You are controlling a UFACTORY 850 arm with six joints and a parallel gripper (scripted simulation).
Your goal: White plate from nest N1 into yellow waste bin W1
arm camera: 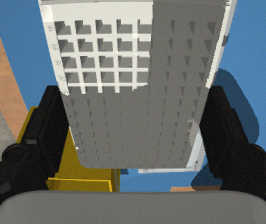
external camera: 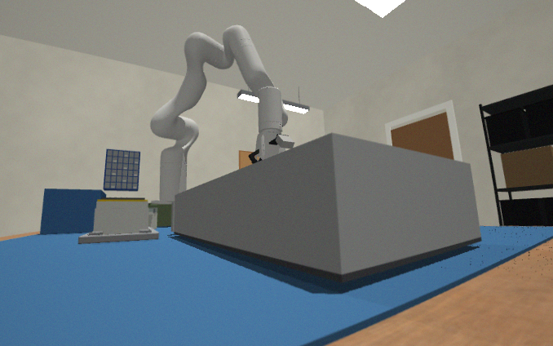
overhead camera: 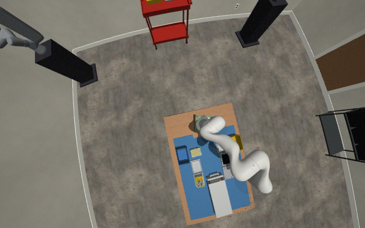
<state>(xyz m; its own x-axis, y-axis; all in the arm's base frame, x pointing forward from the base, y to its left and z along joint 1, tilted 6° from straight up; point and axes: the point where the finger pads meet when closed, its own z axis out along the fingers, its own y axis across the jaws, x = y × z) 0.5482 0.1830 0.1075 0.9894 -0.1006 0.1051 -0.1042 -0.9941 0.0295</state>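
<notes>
My gripper is now 220 mm past the yellow waste bin W1, 110 mm to the right of it and 120 mm above it. From my hand the other things lie so: blue bin: 280 mm behind, 530 mm to the right, 120 mm below; then black plate: 50 mm behind, 40 mm to the right, 140 mm below; then white plate: 10 mm below.
</notes>
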